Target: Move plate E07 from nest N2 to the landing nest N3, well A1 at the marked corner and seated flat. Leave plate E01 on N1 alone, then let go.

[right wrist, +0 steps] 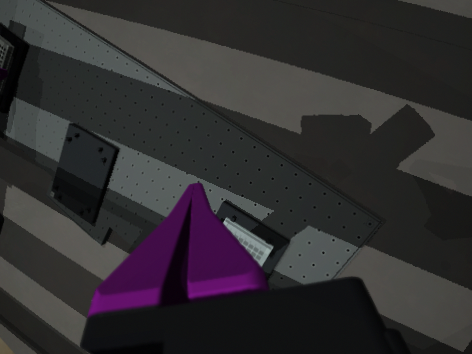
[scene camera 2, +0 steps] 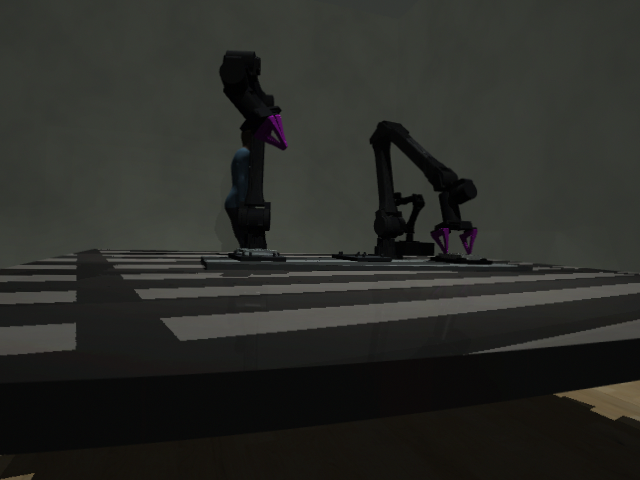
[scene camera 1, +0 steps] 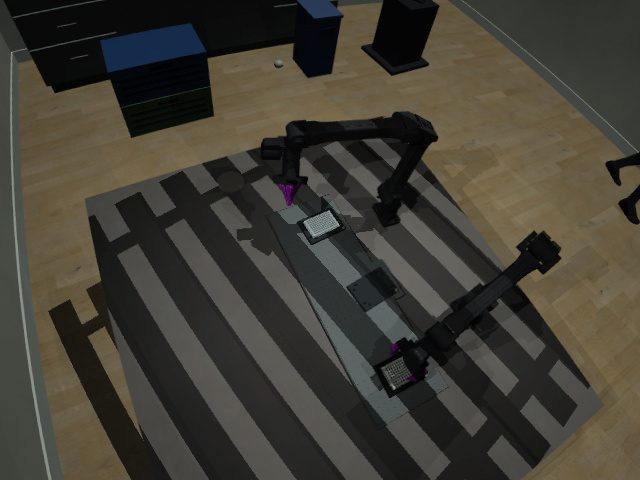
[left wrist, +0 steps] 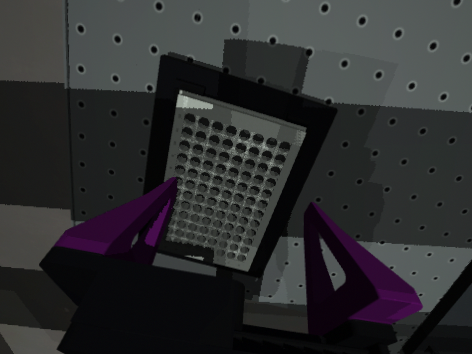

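A white 96-well plate (scene camera 1: 395,373) (left wrist: 225,175) lies in a black nest (left wrist: 309,150) at the lower end of the perforated board. My left gripper (scene camera 1: 403,364) (scene camera 2: 456,252) (left wrist: 242,196) is open just above it, empty; in the left wrist view one fingertip overlaps the plate's left edge and the other is right of the nest. Another white plate (scene camera 1: 321,223) (right wrist: 247,240) sits in the nest at the board's upper end. Between them is a dark, empty nest (scene camera 1: 369,289) (right wrist: 85,170). Plate and nest labels are unreadable. My right gripper (scene camera 1: 289,204) (scene camera 2: 285,148) (right wrist: 197,191) is shut and empty, high near the upper plate.
The perforated board (scene camera 1: 325,304) (left wrist: 400,65) (right wrist: 175,120) lies on the striped table. A flat bracket sticks out beside the middle nest. Strong striped shadows cross the table and board. A person (scene camera 2: 239,180) stands behind the right arm in scene camera 2.
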